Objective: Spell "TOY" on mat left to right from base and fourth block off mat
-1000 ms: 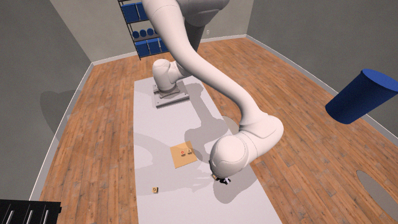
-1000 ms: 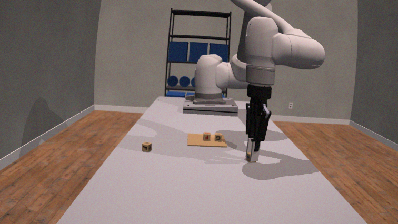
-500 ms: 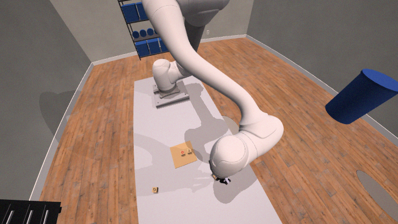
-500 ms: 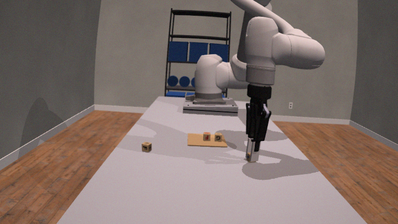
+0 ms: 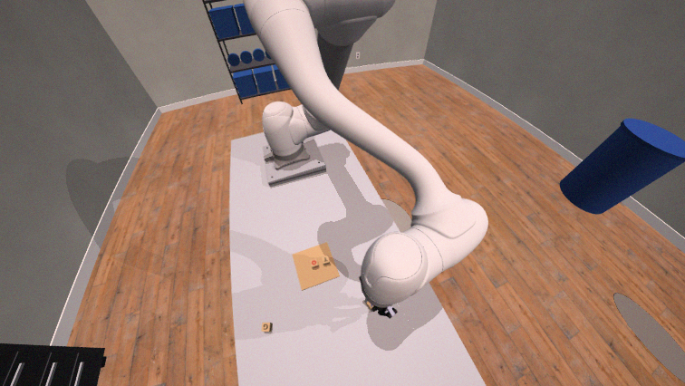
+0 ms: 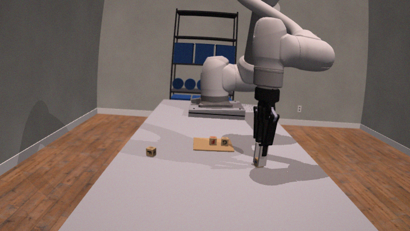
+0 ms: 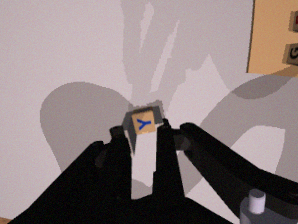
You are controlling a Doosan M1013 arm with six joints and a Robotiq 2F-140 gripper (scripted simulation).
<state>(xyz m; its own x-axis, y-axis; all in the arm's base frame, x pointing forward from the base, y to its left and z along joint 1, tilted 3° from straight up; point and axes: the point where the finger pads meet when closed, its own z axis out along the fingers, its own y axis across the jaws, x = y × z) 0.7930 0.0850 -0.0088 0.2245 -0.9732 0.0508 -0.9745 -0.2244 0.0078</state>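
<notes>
My gripper is now 20 cm past the tan mat, 13 cm to the left of it and 4 cm above it. Round my hand: T block (20 cm behind, 9 cm to the right, 2 cm below).
</notes>
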